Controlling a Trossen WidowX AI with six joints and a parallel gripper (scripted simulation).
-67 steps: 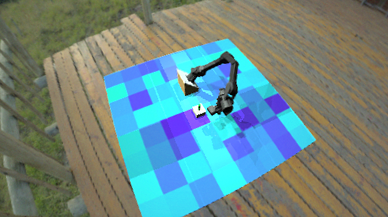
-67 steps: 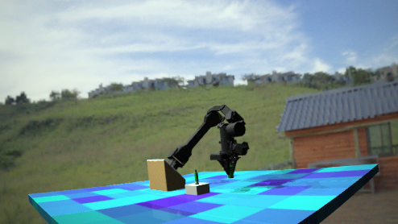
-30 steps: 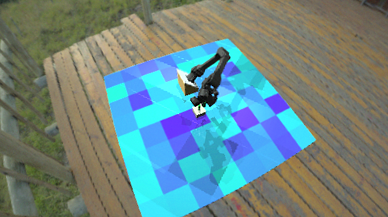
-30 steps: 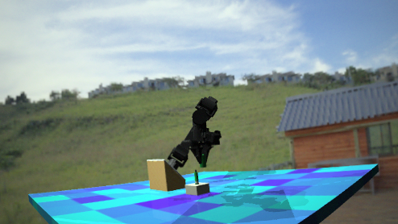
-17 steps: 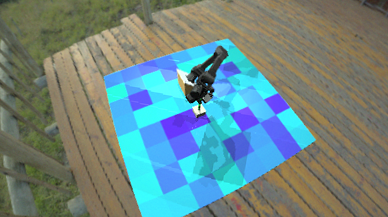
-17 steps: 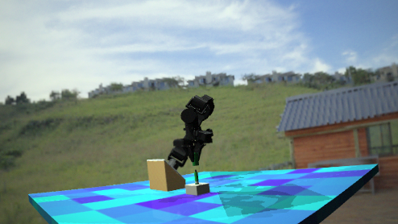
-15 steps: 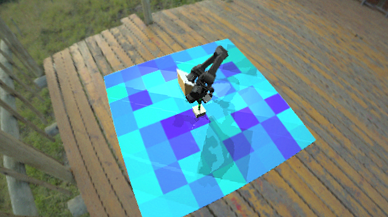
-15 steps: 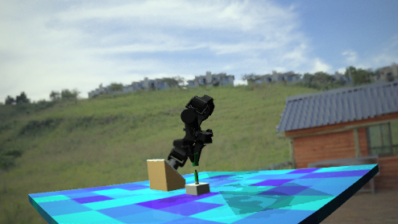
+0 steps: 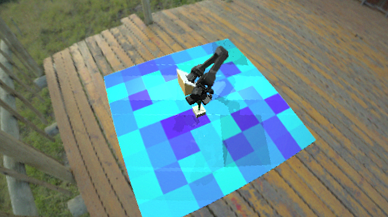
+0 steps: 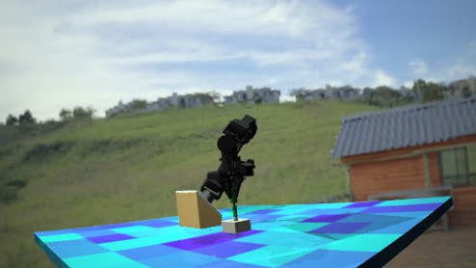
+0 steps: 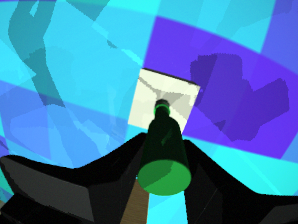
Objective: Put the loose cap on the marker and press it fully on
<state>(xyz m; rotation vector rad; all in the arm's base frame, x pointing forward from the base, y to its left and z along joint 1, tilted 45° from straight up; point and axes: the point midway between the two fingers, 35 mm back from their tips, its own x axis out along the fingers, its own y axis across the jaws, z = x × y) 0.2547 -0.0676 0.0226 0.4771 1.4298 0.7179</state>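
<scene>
Now: gripper tip 10 cm above the pale holder block. Round my gripper tip: green cap: 1 cm above.
</scene>
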